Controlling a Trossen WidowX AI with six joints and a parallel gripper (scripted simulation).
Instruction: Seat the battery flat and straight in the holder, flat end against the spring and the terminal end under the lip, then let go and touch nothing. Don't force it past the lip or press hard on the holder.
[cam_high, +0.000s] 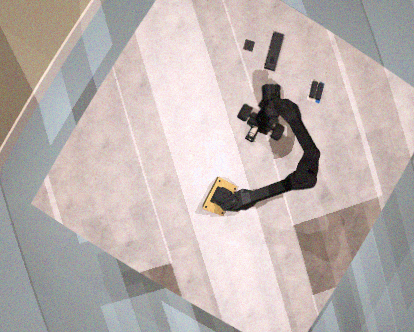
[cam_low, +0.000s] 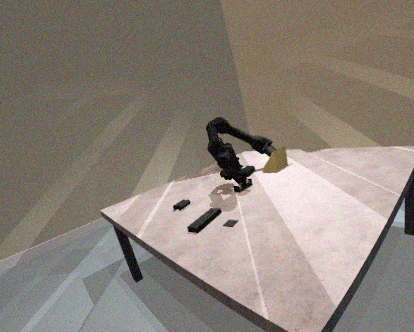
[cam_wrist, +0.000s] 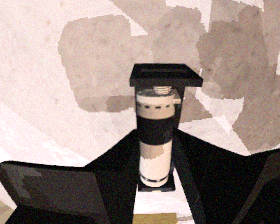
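My gripper tip is now 1 cm below the battery. From my gripper tip the other things lie so: long black bar (33 cm ahead, 7 cm to the left).
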